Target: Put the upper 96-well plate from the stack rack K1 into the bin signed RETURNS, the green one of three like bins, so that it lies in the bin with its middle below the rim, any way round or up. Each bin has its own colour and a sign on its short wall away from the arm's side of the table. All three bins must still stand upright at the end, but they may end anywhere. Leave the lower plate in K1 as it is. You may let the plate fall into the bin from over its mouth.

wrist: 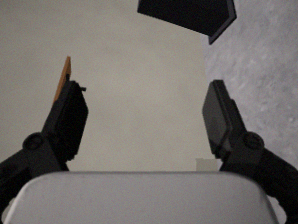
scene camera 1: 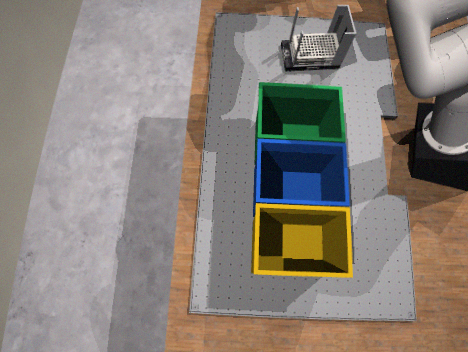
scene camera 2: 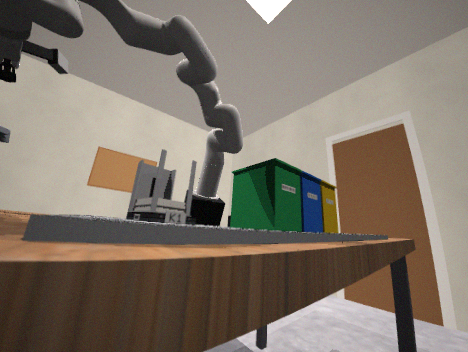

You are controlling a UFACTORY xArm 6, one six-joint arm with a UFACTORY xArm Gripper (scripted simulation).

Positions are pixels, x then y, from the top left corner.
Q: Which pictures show the yellow bin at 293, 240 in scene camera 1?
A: Scene camera 1 and scene camera 2 only.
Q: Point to a blue bin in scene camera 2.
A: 311, 212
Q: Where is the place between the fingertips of my gripper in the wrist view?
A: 144, 95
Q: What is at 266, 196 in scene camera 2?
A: A green bin.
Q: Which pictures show the blue bin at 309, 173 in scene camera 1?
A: Scene camera 1 and scene camera 2 only.
